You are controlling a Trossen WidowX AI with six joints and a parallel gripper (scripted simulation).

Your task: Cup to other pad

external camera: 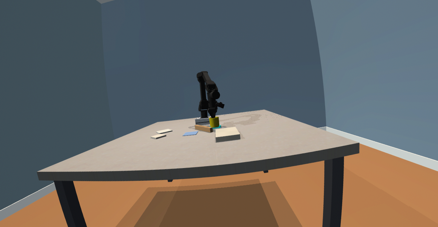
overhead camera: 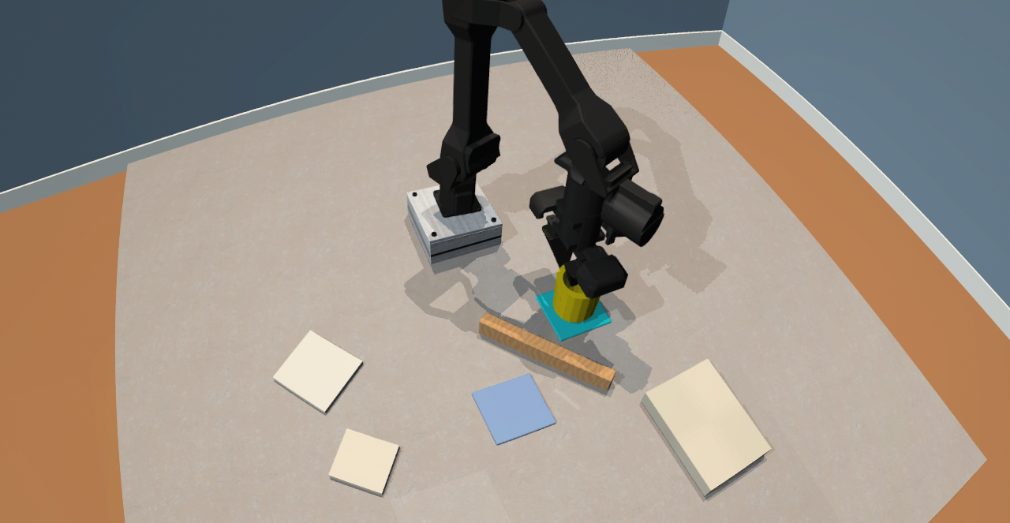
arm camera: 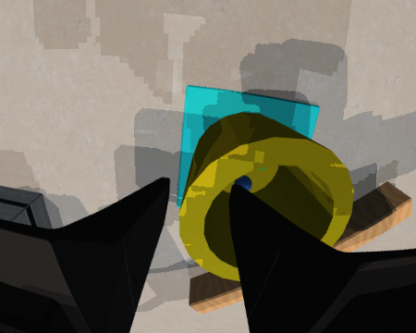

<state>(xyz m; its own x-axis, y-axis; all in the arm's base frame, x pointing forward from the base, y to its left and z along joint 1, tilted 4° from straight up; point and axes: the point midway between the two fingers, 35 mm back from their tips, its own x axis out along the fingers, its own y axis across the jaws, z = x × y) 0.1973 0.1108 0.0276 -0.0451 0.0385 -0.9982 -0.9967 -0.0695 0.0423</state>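
Right now the yellow cup is 20 mm ahead of my gripper tip and 10 mm below it. From my gripper tip the other things lie so: cyan pad (50 mm below, 30 mm ahead); blue pad (160 mm ahead, 140 mm to the right, 50 mm below).
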